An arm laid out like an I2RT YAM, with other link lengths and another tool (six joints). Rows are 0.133 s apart.
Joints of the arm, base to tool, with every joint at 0 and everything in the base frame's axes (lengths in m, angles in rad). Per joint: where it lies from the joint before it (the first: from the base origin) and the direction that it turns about. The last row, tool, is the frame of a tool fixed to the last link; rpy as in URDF.
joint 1: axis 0 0 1 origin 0 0 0.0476
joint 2: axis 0 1 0 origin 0.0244 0.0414 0.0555
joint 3: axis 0 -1 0 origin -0.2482 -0.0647 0
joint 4: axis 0 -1 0 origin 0.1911 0.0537 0.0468
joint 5: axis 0 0 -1 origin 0.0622 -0.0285 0.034
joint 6: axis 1 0 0 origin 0.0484 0 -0.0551
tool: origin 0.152 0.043 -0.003 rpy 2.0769 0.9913 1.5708
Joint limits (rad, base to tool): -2.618..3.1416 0..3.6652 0..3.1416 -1.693..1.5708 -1.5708..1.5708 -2.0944..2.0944
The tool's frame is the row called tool.
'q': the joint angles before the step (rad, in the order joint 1, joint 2, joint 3, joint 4, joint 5, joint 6). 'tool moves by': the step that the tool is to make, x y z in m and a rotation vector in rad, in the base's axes. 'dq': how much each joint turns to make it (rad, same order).
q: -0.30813 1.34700 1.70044 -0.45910 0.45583 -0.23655
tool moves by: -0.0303 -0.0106 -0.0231 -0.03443 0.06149 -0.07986
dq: -0.01168 -0.10034 -0.15294 0.02802 0.07381 -0.04919
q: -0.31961 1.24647 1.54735 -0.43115 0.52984 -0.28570
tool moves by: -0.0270 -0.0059 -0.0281 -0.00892 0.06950 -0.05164
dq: -0.01985 -0.08774 -0.13400 -0.00094 0.03616 -0.03009
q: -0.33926 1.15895 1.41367 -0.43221 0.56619 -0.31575
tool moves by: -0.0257 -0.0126 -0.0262 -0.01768 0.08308 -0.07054
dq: -0.03663 -0.05749 -0.10341 -0.00045 0.04234 -0.04558
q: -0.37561 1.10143 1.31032 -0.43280 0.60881 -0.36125
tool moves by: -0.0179 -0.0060 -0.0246 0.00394 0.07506 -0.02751
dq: -0.04212 -0.03981 -0.07741 -0.01367 -0.00787 -0.03425
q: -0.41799 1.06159 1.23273 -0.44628 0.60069 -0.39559
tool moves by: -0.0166 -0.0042 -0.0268 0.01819 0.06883 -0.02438
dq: -0.04215 -0.03395 -0.08008 -0.01208 -0.01310 -0.02114
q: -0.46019 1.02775 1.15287 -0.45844 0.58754 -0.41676
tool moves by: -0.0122 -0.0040 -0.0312 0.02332 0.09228 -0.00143
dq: -0.05349 -0.01081 -0.07797 -0.00003 -0.04045 -0.04709
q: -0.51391 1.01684 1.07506 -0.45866 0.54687 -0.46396
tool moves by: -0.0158 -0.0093 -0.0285 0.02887 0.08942 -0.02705
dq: -0.07201 0.00930 -0.05930 0.00015 -0.03141 -0.04518
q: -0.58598 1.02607 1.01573 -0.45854 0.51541 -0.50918
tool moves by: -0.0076 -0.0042 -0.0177 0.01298 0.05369 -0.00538
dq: -0.03508 0.00785 -0.04547 0.01916 -0.01701 -0.03587
